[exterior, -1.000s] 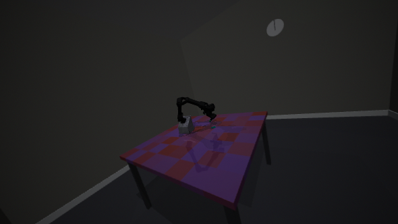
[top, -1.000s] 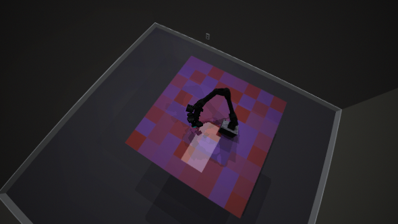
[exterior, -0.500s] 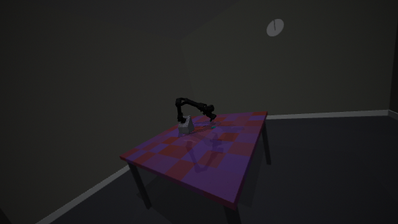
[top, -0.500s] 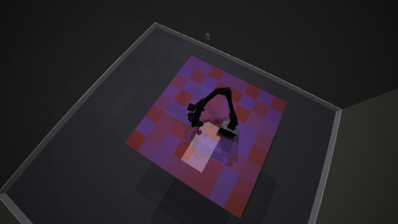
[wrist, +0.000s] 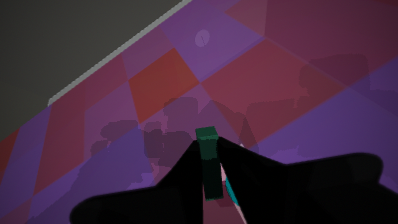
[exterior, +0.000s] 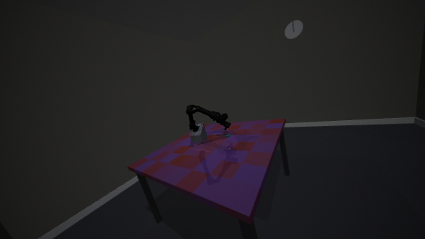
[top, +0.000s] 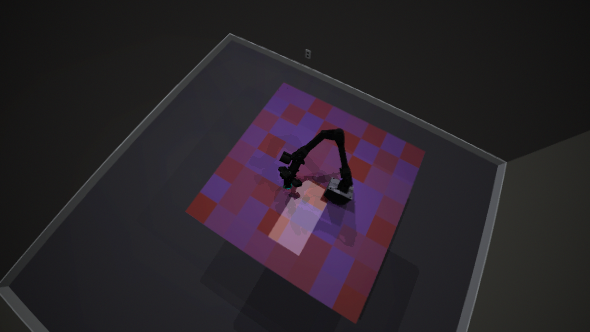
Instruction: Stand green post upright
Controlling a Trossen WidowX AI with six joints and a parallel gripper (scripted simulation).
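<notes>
The green post lies 20 mm below my gripper tip, 10 mm to the right of it and 10 mm behind it. Also, from my gripper tip: cyan circle: 110 mm below, 40 mm to the right.
</notes>
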